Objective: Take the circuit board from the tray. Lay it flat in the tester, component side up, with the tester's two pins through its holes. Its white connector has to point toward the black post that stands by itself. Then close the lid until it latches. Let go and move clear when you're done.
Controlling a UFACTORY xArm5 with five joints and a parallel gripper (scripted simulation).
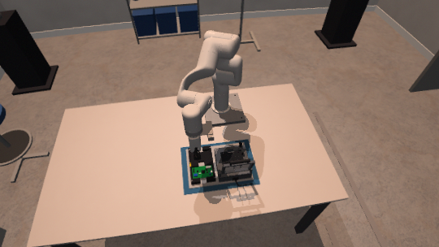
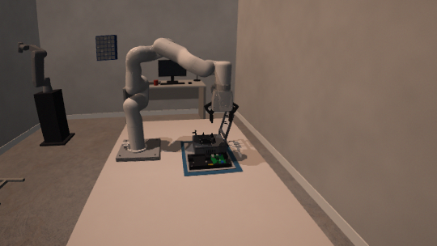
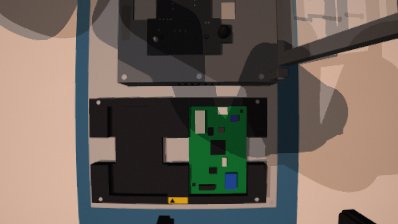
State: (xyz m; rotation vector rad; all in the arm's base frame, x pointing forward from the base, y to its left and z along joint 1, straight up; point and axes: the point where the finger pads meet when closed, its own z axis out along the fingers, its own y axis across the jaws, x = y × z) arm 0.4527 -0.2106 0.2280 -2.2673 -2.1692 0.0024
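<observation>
The green circuit board lies 230 mm below my hand and 20 mm to the left of it. From my hand the other things lie so: lid (180 mm to the left, 90 mm ahead, 70 mm below); then black post (250 mm to the left, 160 mm below, 100 mm behind).
</observation>
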